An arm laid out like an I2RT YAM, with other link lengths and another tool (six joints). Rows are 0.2 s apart.
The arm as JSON. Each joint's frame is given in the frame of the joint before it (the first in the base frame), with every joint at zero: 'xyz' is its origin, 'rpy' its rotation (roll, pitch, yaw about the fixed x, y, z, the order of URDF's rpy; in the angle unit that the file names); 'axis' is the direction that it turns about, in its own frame. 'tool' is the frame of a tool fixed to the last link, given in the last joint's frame.
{
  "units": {
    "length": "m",
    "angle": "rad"
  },
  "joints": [
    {
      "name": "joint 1",
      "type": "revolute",
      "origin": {
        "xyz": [
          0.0,
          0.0,
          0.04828
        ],
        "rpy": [
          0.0,
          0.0,
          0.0
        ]
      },
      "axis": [
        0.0,
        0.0,
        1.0
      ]
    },
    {
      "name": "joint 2",
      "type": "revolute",
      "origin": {
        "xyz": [
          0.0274,
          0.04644,
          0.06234
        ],
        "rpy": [
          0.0,
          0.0,
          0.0
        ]
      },
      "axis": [
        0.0,
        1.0,
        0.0
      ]
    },
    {
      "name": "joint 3",
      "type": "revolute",
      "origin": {
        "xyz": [
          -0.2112,
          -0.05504,
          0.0
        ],
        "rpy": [
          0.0,
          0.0,
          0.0
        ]
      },
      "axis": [
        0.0,
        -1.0,
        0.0
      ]
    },
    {
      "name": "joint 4",
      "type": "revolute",
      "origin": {
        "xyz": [
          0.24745,
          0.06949,
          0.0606
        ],
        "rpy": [
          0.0,
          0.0,
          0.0
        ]
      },
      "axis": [
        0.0,
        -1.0,
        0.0
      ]
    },
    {
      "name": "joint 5",
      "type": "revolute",
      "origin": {
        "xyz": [
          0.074,
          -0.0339,
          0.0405
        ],
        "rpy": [
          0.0,
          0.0,
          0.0
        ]
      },
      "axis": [
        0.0,
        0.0,
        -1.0
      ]
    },
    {
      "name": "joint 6",
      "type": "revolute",
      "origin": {
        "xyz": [
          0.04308,
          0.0,
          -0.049
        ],
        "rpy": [
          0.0,
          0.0,
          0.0
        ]
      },
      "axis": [
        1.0,
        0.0,
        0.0
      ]
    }
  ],
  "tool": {
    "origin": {
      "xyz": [
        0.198,
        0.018,
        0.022
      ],
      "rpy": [
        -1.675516,
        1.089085,
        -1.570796
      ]
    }
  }
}
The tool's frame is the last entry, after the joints.
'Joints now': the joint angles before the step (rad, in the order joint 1, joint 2, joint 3, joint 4, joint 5, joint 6). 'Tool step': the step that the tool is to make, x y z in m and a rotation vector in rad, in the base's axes. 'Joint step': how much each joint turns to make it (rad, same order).
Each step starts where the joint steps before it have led.
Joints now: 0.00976 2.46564 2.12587 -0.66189 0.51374 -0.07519
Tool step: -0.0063 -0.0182 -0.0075 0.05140 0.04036 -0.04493
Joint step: -0.04465 0.05612 0.11121 -0.11029 -0.04345 0.03004
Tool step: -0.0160 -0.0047 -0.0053 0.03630 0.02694 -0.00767
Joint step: -0.02311 -0.06089 -0.09234 0.00129 -0.03813 0.00355
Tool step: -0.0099 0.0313 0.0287 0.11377 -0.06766 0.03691
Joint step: 0.00746 -0.19566 -0.20293 0.05643 -0.11677 0.03365
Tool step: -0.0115 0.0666 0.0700 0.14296 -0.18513 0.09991
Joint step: 0.05722 -0.33025 -0.30479 0.14435 -0.14448 0.05151
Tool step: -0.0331 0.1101 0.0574 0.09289 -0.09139 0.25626
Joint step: 0.13772 -0.21930 -0.12477 0.00637 -0.14357 -0.02821
